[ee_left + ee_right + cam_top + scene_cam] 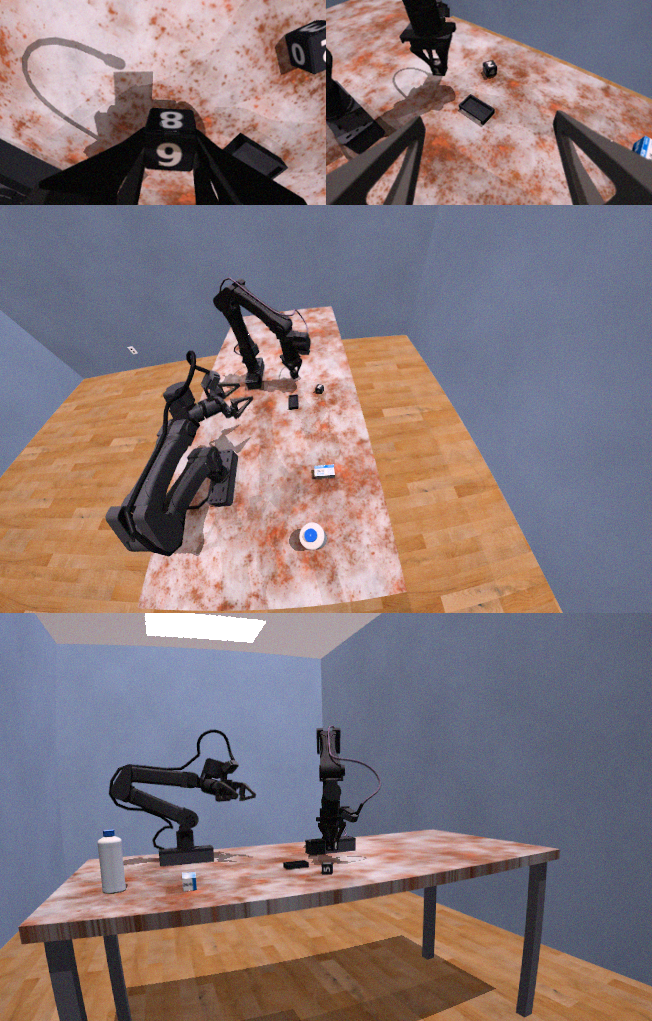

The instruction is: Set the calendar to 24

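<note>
My left hand is 130 mm to the left of the black tray and 60 mm above it. From my left hand the other things lie so: white box: 470 mm to the right, 150 mm ahead, 50 mm below; then white bottle: 690 mm to the right, 120 mm ahead, 10 mm above.
</note>
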